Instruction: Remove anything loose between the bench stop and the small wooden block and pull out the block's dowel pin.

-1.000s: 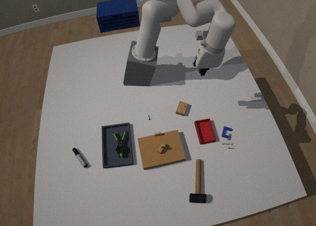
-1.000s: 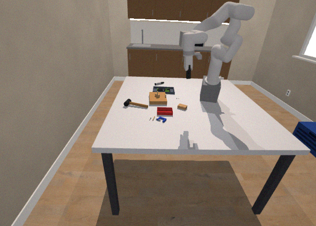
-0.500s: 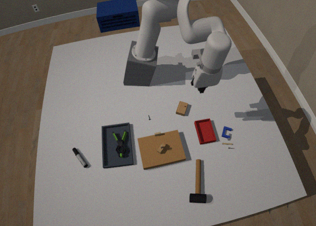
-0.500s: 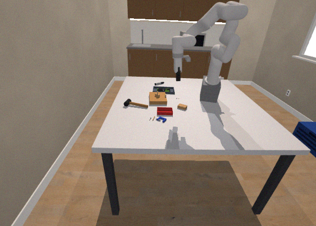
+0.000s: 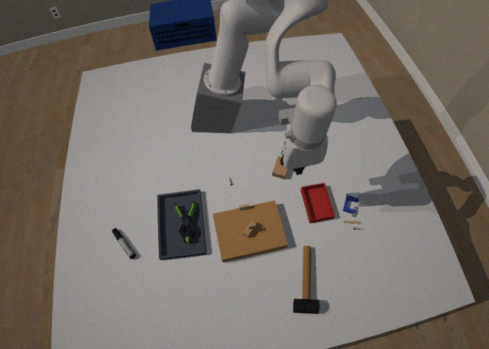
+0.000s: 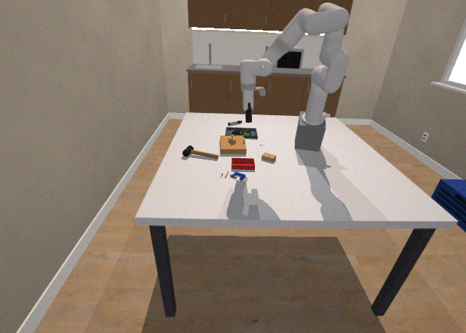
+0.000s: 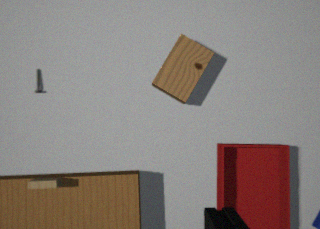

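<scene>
Now: hand 70 mm short of the dowel pin, 150 mm to the left of it and 180 mm above it. Also, from my hand: red box 30 mm ahead, 80 mm to the left, 230 mm below; then spare wooden dowel 120 mm ahead, 170 mm to the left, 230 mm below; then small wooden block 70 mm ahead, 150 mm to the right, 190 mm below.
</scene>
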